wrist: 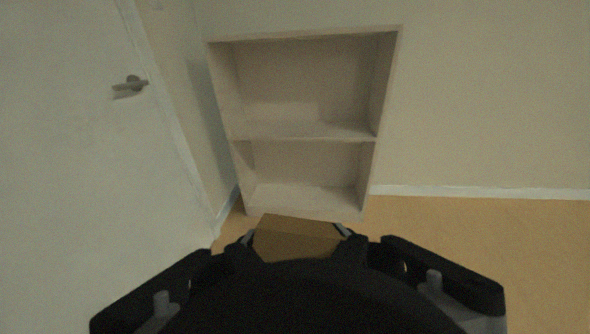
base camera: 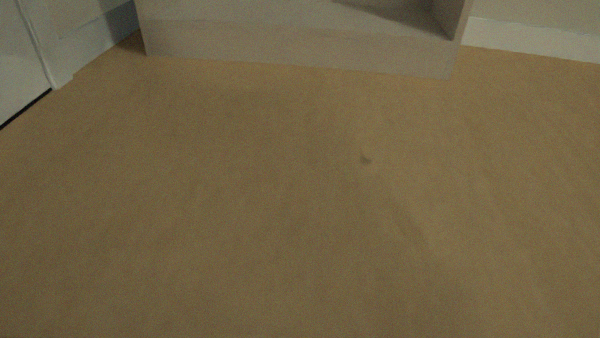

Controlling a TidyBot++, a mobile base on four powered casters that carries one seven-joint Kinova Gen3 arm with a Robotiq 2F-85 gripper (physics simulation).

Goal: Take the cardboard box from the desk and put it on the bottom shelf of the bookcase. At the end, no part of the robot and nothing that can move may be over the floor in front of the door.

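Frame: origin at the arm's base, x ahead, y left, z up, level; centimetres.
Seen in the pictures: gripper, fingertip midpoint: (wrist: 295,237).
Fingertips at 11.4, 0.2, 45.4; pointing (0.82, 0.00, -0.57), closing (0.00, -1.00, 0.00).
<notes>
Pixels of each thing's top centre, then the offset from my fingertips to it, as dx, dy, dz. "pt": a spot on its surface instead. Level surfaces: height alone.
- cardboard box, middle of its top: (wrist: 285,236) -3.4, +0.6, +4.6
- bottom shelf, its level: dz -75.1
- lever handle, surface spot: (wrist: 131,84) pt +53.9, +48.1, +7.6
- small dark mark, surface spot: (base camera: 365,160) pt +39.7, -15.8, -85.1
The cardboard box (wrist: 300,240) is brown and sits between the fingertips of my gripper (wrist: 295,237) at the lower middle of the wrist view. My gripper is shut on it, and the black gripper body hides the box's near part. The pale bookcase (wrist: 304,139) (base camera: 300,47) stands against the back wall, ahead of the box. Its upper and bottom shelves show in the wrist view, and the bottom shelf (wrist: 305,196) holds nothing that I can see. In the base camera view, the bookcase's base and part of its bottom shelf show at the top. The desk does not show in either view.
A white door (wrist: 75,165) (base camera: 20,70) with a lever handle (wrist: 131,84) stands at the left, close to the bookcase's left side. A white baseboard (wrist: 475,191) (base camera: 530,40) runs along the back wall to the right of the bookcase. A small dark mark (base camera: 365,160) shows on the brown floor.
</notes>
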